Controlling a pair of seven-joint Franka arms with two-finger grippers.
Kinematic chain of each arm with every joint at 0, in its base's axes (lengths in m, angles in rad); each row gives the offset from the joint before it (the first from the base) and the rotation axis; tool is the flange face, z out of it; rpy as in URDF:
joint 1: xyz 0 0 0.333 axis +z
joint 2: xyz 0 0 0 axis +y
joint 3: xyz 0 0 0.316 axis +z
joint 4: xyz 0.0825 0 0 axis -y
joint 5: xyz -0.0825 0 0.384 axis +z
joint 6: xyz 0 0 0 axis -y
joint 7: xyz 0.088 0 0 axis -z
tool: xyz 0 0 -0.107 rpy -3.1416 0 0
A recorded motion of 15 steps. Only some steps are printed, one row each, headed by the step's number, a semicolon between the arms.
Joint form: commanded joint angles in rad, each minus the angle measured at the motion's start. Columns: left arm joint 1, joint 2, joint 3, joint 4, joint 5, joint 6, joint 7; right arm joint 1, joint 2, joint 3, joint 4, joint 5, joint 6, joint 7.
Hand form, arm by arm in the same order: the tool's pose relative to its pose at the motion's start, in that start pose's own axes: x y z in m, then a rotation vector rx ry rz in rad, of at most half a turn. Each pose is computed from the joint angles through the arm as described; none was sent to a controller.
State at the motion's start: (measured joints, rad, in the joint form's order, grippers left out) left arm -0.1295 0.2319 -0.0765 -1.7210 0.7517 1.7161 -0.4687; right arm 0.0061 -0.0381 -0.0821 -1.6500 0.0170 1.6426 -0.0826
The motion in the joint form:
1: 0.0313 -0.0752 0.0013 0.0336 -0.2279 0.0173 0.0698; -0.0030 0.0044 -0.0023 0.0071 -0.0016 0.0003 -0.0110
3: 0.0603 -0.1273 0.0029 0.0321 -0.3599 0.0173 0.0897; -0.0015 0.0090 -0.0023 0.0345 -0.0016 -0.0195 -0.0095
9: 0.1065 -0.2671 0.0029 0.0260 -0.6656 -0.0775 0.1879; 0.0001 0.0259 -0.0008 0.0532 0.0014 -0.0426 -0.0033
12: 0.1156 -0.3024 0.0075 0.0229 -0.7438 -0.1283 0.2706; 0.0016 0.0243 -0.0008 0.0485 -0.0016 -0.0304 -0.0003
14: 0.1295 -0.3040 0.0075 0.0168 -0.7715 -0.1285 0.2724; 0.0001 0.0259 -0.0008 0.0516 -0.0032 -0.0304 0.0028
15: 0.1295 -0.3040 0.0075 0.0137 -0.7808 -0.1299 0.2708; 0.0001 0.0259 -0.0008 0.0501 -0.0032 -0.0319 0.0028
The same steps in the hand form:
1: -0.0072 -0.0368 -0.0354 -0.2317 -0.0125 -0.0557; 0.0013 0.0031 -0.0010 -0.0023 0.0029 -0.0059
3: -0.0169 -0.0609 -0.0484 -0.3603 -0.0326 -0.1053; 0.0018 0.0020 -0.0097 -0.0029 0.0059 -0.0062
9: -0.0589 -0.1078 -0.0924 -0.6469 -0.0907 -0.1113; 0.0049 -0.0001 -0.0071 0.0006 -0.0152 -0.0030
12: -0.0735 -0.1176 -0.1016 -0.7207 -0.1019 -0.0410; 0.0056 -0.0005 -0.0068 -0.0030 -0.0064 -0.0016
14: -0.0738 -0.1196 -0.0971 -0.7470 -0.1158 -0.0508; 0.0061 0.0005 -0.0074 -0.0049 -0.0050 0.0029
15: -0.0743 -0.1178 -0.0966 -0.7554 -0.1223 -0.0507; 0.0059 0.0005 -0.0066 -0.0047 -0.0080 0.0029

